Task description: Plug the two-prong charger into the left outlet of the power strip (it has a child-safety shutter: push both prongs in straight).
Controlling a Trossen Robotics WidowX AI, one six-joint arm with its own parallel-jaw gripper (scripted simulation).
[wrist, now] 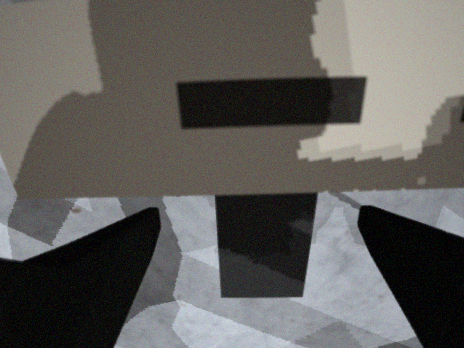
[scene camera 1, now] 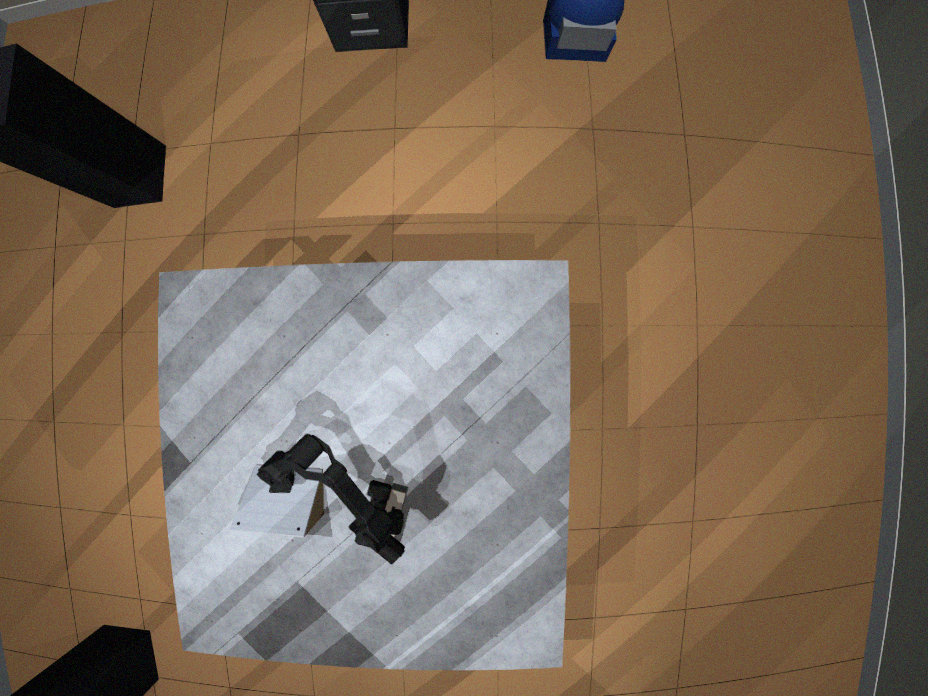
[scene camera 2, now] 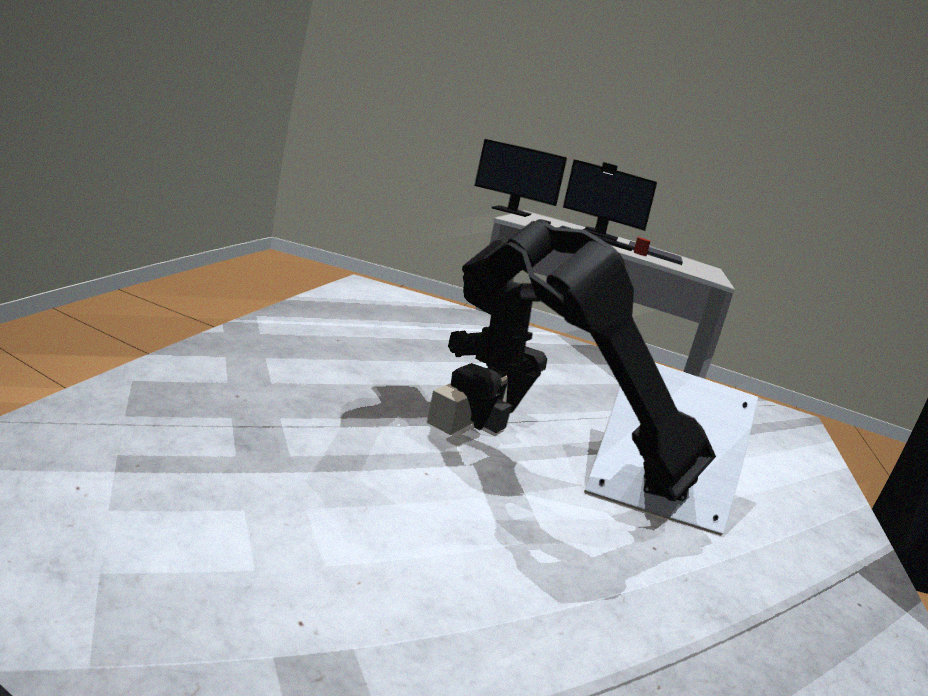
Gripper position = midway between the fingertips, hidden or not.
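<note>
Gripper [scene camera 2: 494,420] open, holding nothing; visible too in the wrist view [wrist: 258,216] and scene camera 1 [scene camera 1: 376,503]. Two-prong charger [wrist: 264,240] visible.
</note>
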